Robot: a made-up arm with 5 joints. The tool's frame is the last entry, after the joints.
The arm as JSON. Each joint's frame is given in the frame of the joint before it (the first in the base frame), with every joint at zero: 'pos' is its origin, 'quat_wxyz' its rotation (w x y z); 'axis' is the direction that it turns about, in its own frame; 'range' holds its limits. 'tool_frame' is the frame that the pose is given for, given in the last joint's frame.
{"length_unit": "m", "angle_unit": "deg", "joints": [
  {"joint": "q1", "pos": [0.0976, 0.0, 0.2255], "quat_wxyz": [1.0, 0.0, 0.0, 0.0], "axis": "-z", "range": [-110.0, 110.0]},
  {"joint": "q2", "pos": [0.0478, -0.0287, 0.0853], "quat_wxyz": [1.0, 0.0, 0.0, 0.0], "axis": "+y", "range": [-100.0, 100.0]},
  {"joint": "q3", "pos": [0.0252, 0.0, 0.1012], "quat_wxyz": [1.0, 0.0, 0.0, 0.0], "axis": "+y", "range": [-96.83, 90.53]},
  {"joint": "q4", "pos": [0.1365, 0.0, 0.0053], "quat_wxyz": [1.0, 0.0, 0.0, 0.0], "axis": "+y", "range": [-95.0, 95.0]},
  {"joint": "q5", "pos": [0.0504, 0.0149, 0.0], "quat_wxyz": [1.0, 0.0, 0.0, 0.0], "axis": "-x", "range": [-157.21, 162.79]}
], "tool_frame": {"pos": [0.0, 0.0, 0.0], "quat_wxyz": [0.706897, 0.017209, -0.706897, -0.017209]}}
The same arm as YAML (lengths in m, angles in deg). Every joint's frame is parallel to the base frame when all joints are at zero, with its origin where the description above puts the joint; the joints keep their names.
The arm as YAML. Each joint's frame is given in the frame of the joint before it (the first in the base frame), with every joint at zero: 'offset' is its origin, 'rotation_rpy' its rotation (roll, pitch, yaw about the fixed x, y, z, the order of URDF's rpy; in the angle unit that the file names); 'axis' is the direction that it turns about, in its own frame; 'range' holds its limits. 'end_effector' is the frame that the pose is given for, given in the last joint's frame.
length_unit: m
angle_unit: deg
chain:
  - id: q1
    offset: [0.0976, 0.0, 0.2255]
    rotation_rpy: [0.0, 0.0, 0.0]
    axis: [0.0, 0.0, -1.0]
    range: [-110.0, 110.0]
  - id: q2
    offset: [0.0478, -0.0287, 0.0853]
    rotation_rpy: [0.0, 0.0, 0.0]
    axis: [0.0, 1.0, 0.0]
    range: [-100.0, 100.0]
  - id: q3
    offset: [0.0252, 0.0, 0.1012]
    rotation_rpy: [0.0, 0.0, 0.0]
    axis: [0.0, 1.0, 0.0]
    range: [-96.83, 90.53]
  - id: q4
    offset: [0.1365, 0.0, 0.0053]
    rotation_rpy: [0.0, 0.0, 0.0]
    axis: [0.0, 1.0, 0.0]
    range: [-95.0, 95.0]
  - id: q5
    offset: [0.0504, 0.0149, 0.0]
    rotation_rpy: [0.0, 0.0, 0.0]
    axis: [-1.0, 0.0, 0.0]
    range: [-157.21, 162.79]
end_effector:
  offset: [0.0, 0.0, 0.0]
  rotation_rpy: [90.0, -87.21, -90.0]

